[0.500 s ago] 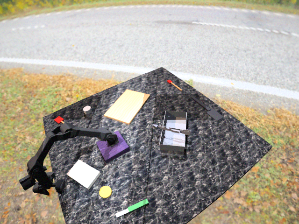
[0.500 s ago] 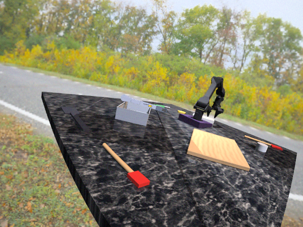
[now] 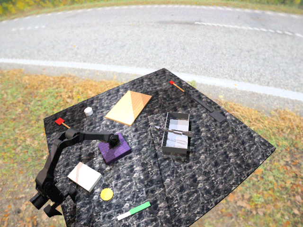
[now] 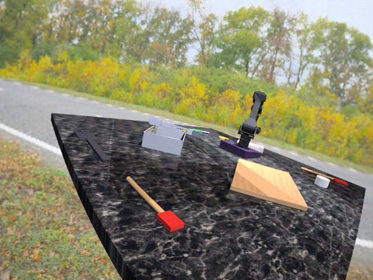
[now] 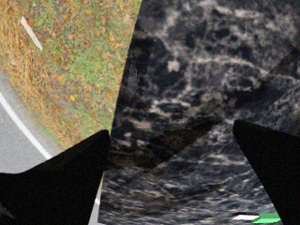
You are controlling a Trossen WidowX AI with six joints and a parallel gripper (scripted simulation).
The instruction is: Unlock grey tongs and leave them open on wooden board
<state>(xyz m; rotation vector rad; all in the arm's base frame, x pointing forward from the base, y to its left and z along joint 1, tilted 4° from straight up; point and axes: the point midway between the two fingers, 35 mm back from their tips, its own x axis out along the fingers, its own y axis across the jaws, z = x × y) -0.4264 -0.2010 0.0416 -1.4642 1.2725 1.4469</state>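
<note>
My gripper tip is now 80 cm short of the grey roasting tin, 2 cm to the right of it and 1 cm below it. From my gripper tip the other things lie so: yellow disc 22 cm ahead, 5 cm to the right, 1 cm below; red spatula 68 cm to the left, 20 cm ahead, 1 cm below; white block 16 cm ahead, 13 cm to the left, 1 cm below.
</note>
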